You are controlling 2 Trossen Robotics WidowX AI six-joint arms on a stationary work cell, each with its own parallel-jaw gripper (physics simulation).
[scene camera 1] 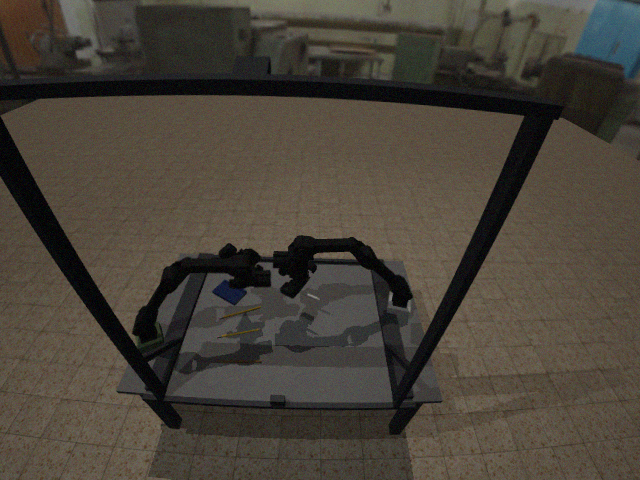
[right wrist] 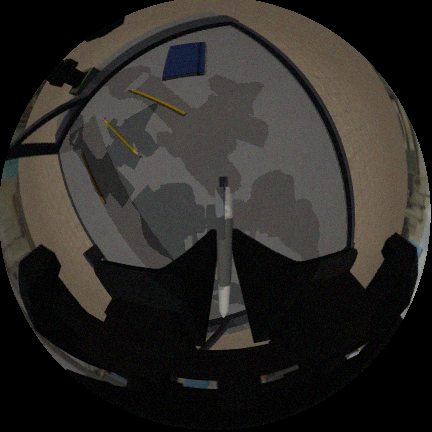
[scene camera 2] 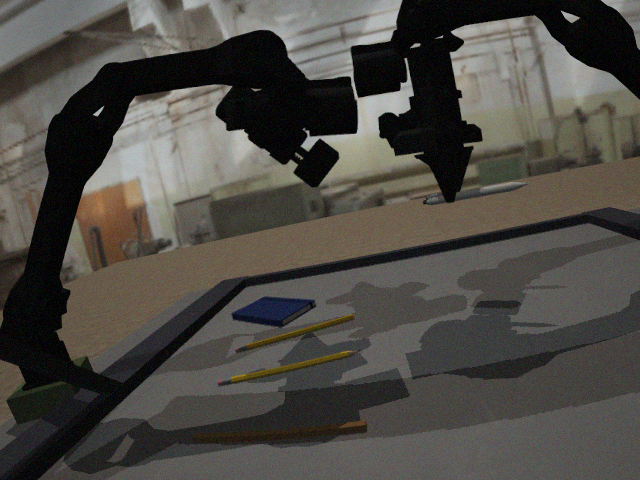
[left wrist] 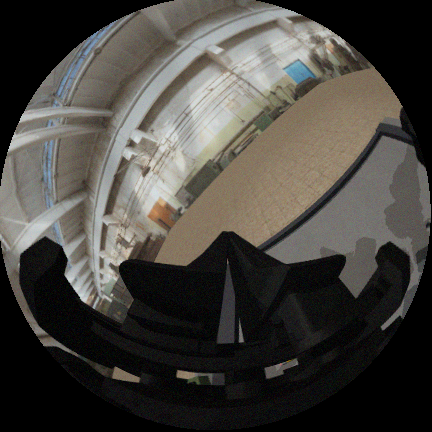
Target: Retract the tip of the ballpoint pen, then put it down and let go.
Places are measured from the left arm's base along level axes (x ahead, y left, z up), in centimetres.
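Pixels of known places: left gripper, fingertip midpoint: [scene camera 1: 241, 249] [left wrist: 226, 236]; right gripper, fingertip midpoint: [scene camera 1: 298, 291] [right wrist: 223, 234] [scene camera 2: 452, 201]; left arm's base at its link origin: [scene camera 1: 148, 334]; right arm's base at its link origin: [scene camera 1: 399, 301].
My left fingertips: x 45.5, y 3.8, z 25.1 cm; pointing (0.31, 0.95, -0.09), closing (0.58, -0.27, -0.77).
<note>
For each thing: its top centre in the pictures, then the offset to it from my left fingertips. Level surfaces: height alone.
- grey-white ballpoint pen at its top centre: [right wrist: 223, 280] [scene camera 2: 471, 185] [scene camera 1: 304, 291] dx +17.2, dy -23.2, dz -11.9 cm
- blue notebook at its top centre: [scene camera 2: 271, 307] [right wrist: 184, 56] [scene camera 1: 229, 291] dx -7.4, dy +5.9, dz -27.9 cm
- grey table at its surface level: dz -29.1 cm
- brown stick at its top centre: [scene camera 2: 273, 431] [right wrist: 90, 175] [scene camera 1: 238, 361] dx -15.9, dy -30.0, dz -28.4 cm
A grey-white ballpoint pen [scene camera 1: 313, 296] [scene camera 2: 488, 191] [right wrist: 224, 250] lies roughly level between the fingertips of my right gripper [scene camera 2: 450, 199] [right wrist: 223, 234], which is shut on it and holds it high above the table. In the right wrist view the dark button end points up the picture, away from the gripper, and the pale tapered tip end points down between the fingers. Whether the writing point sticks out is too small to tell. My left gripper [scene camera 2: 325, 173] [left wrist: 226, 236] is shut and empty, to the left of the right gripper in scene camera 2, apart from the pen.
A blue notebook [scene camera 1: 229, 292] [scene camera 2: 273, 311] [right wrist: 184, 60] lies on the grey table [scene camera 1: 320, 382] [scene camera 2: 516, 449]. Two yellow pencils [scene camera 2: 294, 333] [scene camera 2: 286, 366] and a brown stick [scene camera 2: 281, 432] lie nearer the camera in scene camera 2. Dark frame posts [scene camera 1: 470, 258] rise at the table's sides.
</note>
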